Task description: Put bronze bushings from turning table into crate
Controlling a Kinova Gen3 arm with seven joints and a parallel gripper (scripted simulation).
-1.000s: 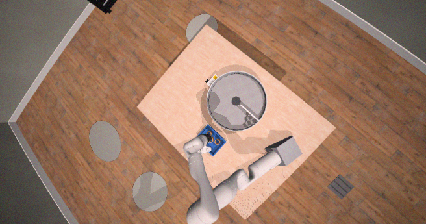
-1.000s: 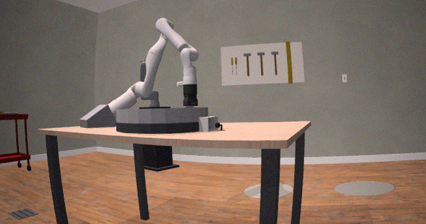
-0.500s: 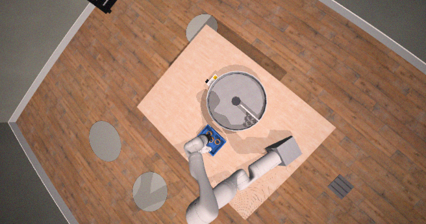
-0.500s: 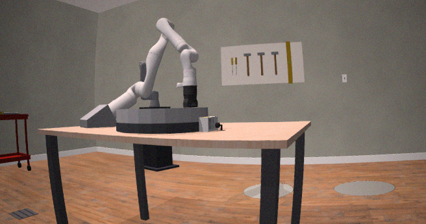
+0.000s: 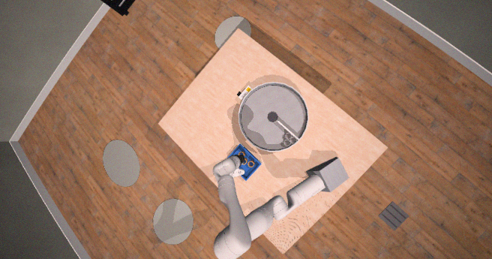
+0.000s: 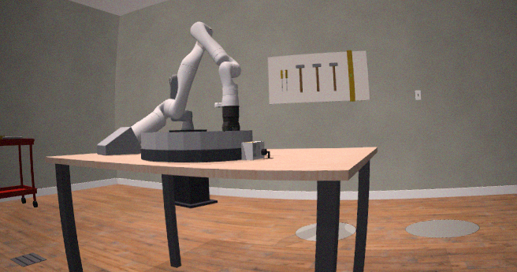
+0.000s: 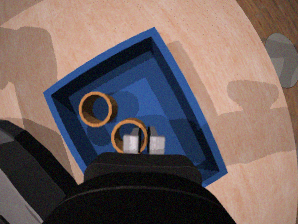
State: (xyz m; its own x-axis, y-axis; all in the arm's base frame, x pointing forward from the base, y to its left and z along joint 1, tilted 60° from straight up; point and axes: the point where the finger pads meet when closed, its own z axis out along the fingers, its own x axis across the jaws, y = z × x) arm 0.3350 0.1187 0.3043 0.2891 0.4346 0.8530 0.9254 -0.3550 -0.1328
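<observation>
Now: hand 2 cm above the blue crate, 1 cm to the left of it and 1 cm past it. The rest, counted from my hand: grey turning table: 33 cm to the right, 12 cm ahead, 1 cm above.
</observation>
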